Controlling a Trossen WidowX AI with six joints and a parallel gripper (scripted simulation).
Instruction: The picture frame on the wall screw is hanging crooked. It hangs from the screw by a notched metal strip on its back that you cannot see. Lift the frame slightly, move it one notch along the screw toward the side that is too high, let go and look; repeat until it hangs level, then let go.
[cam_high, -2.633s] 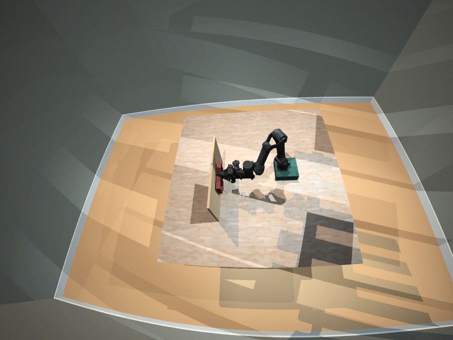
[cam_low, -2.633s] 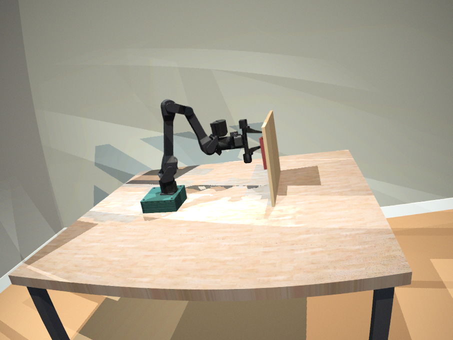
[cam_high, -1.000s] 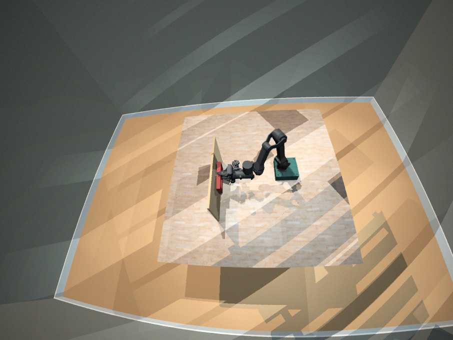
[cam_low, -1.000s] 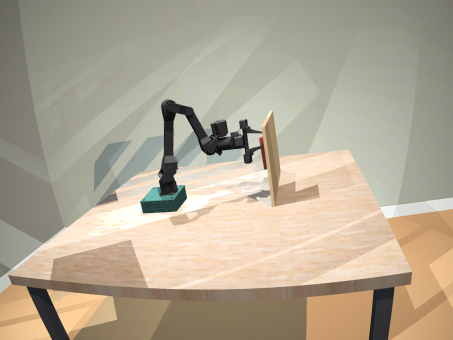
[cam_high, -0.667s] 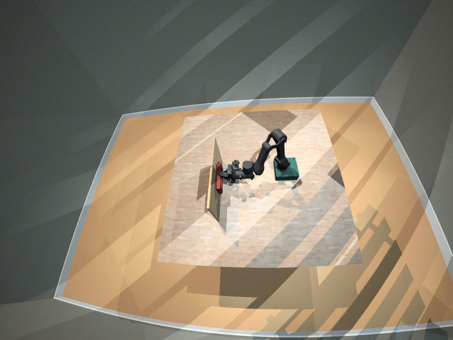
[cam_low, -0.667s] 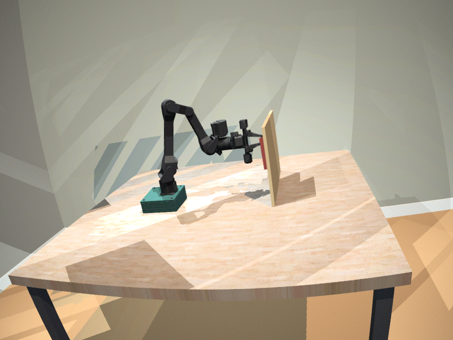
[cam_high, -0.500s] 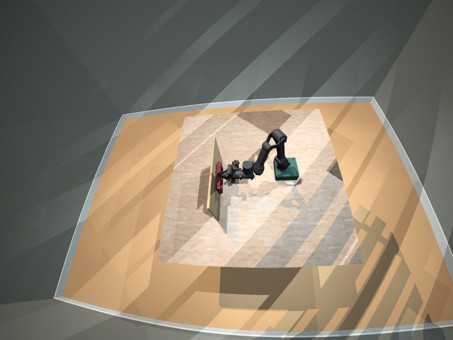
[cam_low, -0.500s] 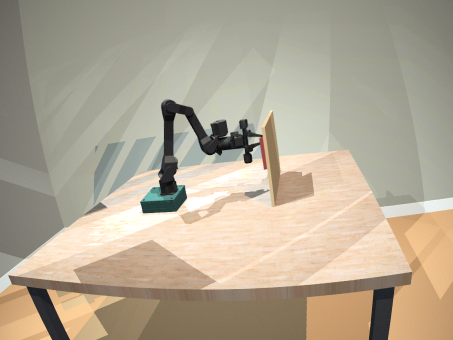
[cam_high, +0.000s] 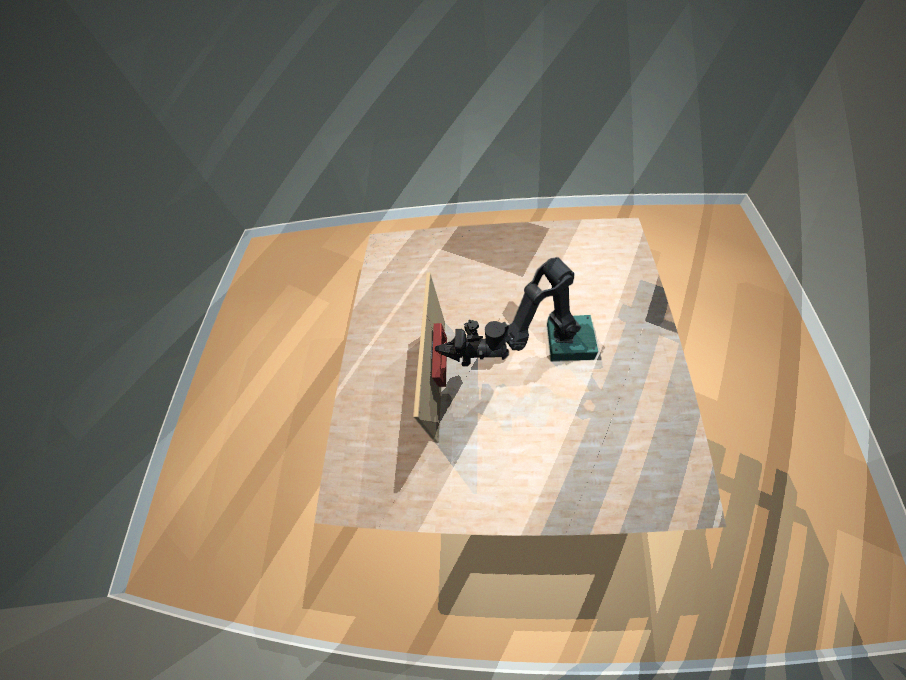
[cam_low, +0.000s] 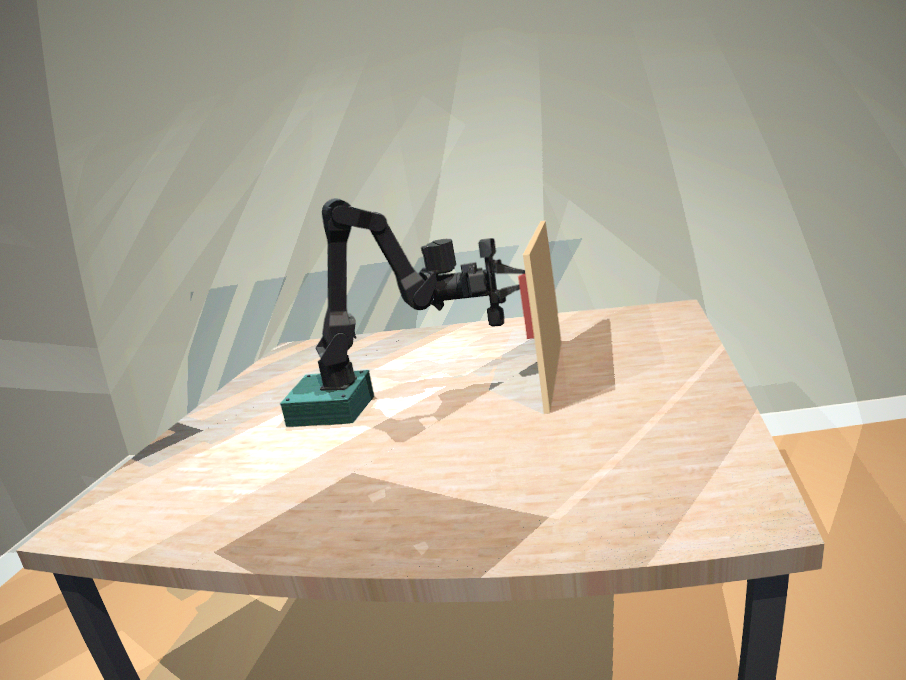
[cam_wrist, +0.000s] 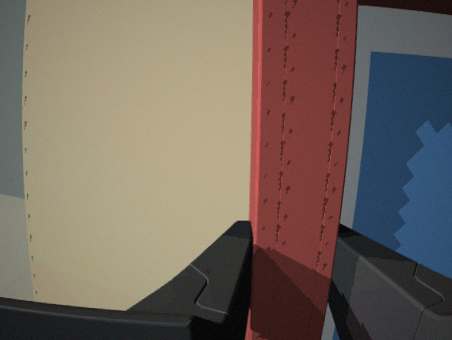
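Right now the picture frame is 50 mm below my gripper tip. The rest, counted from my gripper tip: wall panel 20 mm ahead, 10 mm to the left, 60 mm below.
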